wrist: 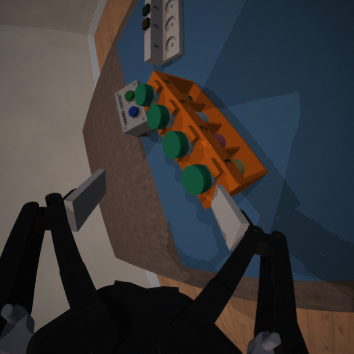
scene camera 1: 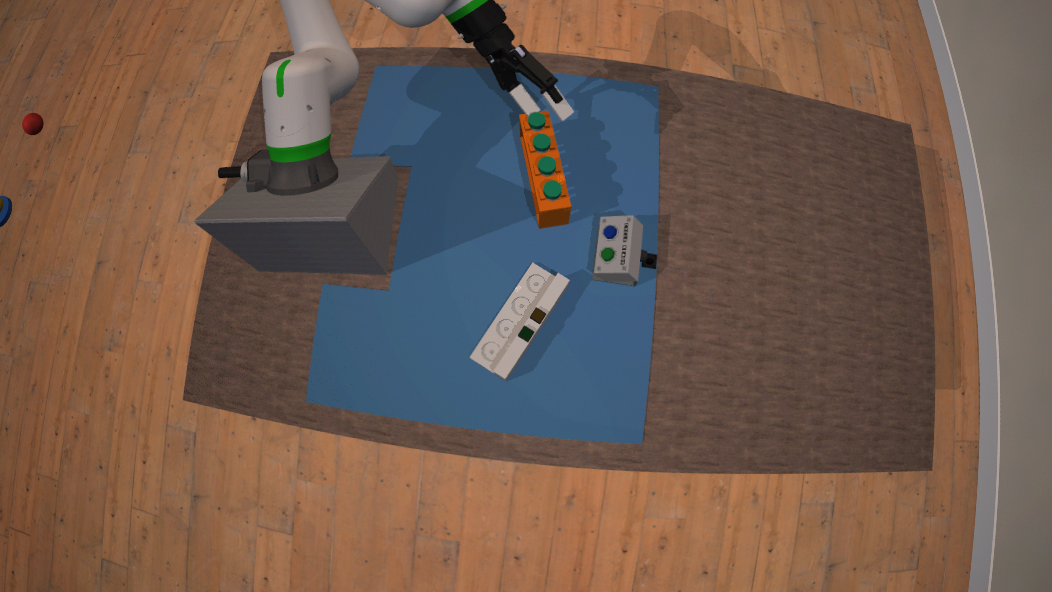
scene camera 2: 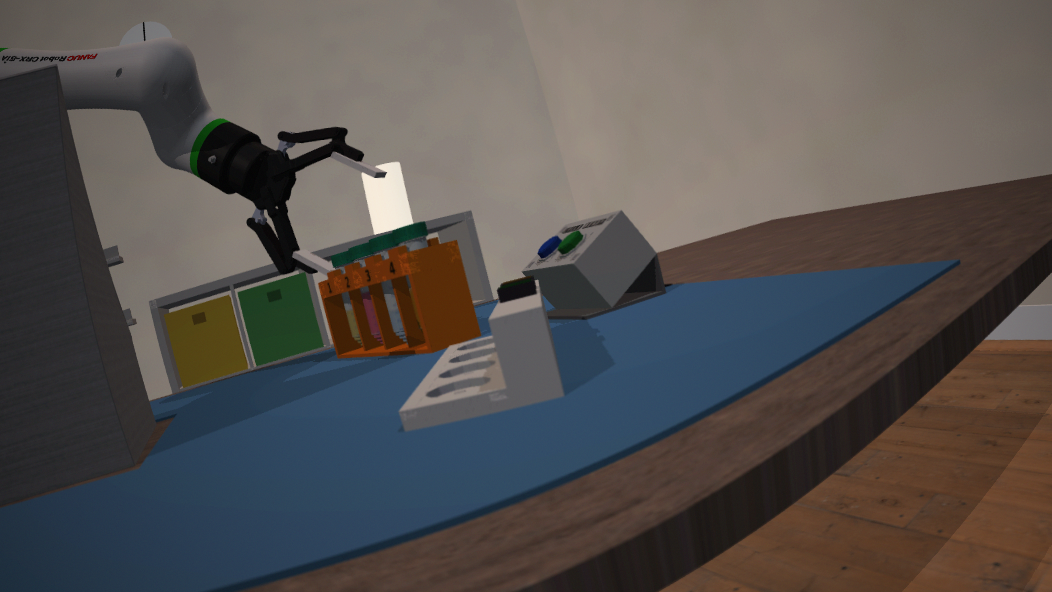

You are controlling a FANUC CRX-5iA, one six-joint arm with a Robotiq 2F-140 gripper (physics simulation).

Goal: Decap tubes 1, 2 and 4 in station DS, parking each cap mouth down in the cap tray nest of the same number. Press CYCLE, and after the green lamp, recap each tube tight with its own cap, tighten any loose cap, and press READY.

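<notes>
An orange rack holds the tubes upright, all with green caps. Cap 1 is nearest the gripper; cap 4 is at the other end. My gripper is wide open, empty and tilted at the tube 1 end. One fingertip is close to cap 1; contact is unclear. The white cap tray has empty nests in scene camera 1, with dark lamps.
A grey button box with a blue button and a green button stands beside the rack's tube 4 end. The arm's grey pedestal stands across the blue mat from it.
</notes>
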